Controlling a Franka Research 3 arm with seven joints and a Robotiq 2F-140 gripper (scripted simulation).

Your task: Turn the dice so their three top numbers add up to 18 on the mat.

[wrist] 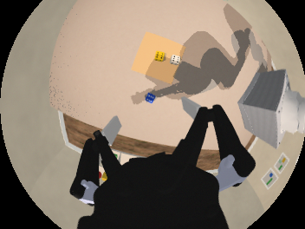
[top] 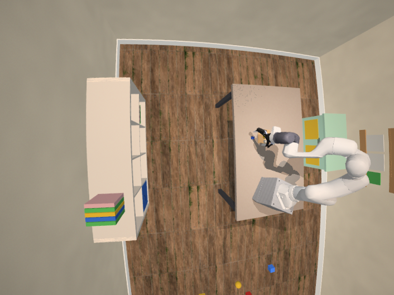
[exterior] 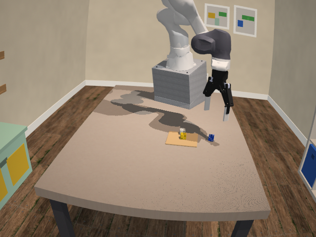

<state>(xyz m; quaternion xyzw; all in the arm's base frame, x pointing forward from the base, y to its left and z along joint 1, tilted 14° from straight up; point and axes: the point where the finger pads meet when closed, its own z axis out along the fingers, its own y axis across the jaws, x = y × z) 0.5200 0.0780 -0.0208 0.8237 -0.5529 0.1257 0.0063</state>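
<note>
My gripper is now 120 mm above the blue die and 10 mm to the left of it. From my hand the other things lie so: white die 140 mm to the right, 120 mm below, 60 mm behind; yellow die 140 mm to the right, 120 mm below, 10 mm behind; mat 140 mm to the right, 130 mm below, 10 mm behind.
</note>
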